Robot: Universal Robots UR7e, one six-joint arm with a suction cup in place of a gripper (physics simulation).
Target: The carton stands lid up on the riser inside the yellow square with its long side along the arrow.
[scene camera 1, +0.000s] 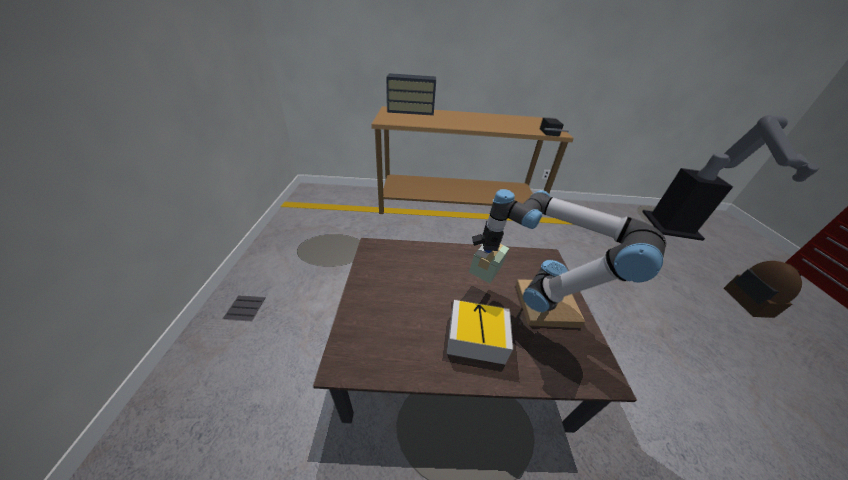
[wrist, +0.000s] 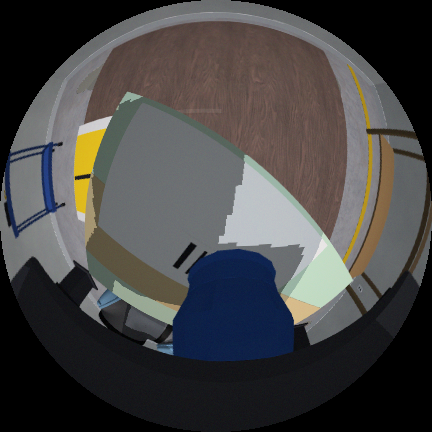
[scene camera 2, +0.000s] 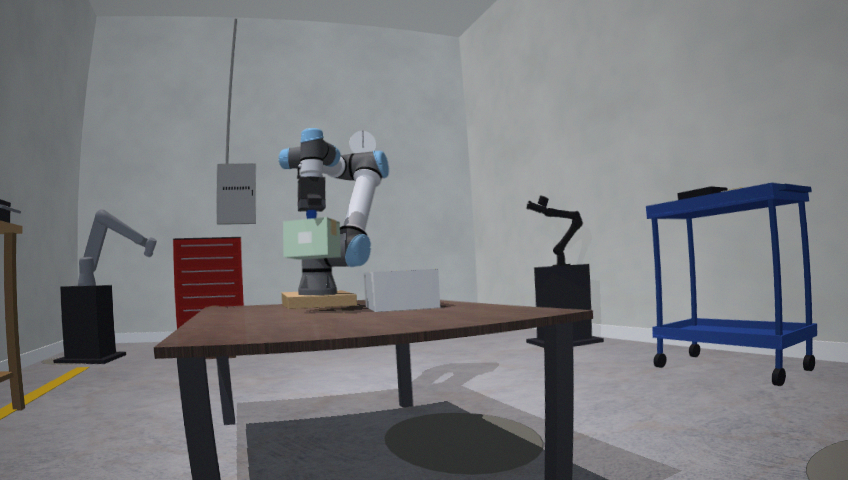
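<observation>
The pale green carton (scene camera 1: 484, 271) (scene camera 2: 321, 245) (wrist: 322, 280) hangs in the air, its labelled and taped face up. My gripper (scene camera 1: 487, 251) (scene camera 2: 311, 214) (wrist: 232, 265), a blue suction cup, is shut on that top face; the cup covers part of it. The white riser (scene camera 1: 479, 355) (scene camera 2: 404, 289) (wrist: 95, 123) stands on the table, with the yellow square (scene camera 1: 467, 324) (wrist: 89, 150) and black arrow (scene camera 1: 482, 327) (wrist: 82, 177) on top. The carton is beyond the riser in scene camera 1 and left of it in scene camera 2. Its sides are turned at an angle to the arrow.
The brown table (scene camera 1: 386, 297) (scene camera 2: 267, 327) (wrist: 215, 65) bears the riser and the arm's wooden base plate (scene camera 1: 553, 315) (scene camera 2: 291, 300), which is right of the riser in scene camera 1. A wooden workbench (scene camera 1: 470, 121) stands behind the table. A blue cart (scene camera 2: 728, 333) stands off to the right.
</observation>
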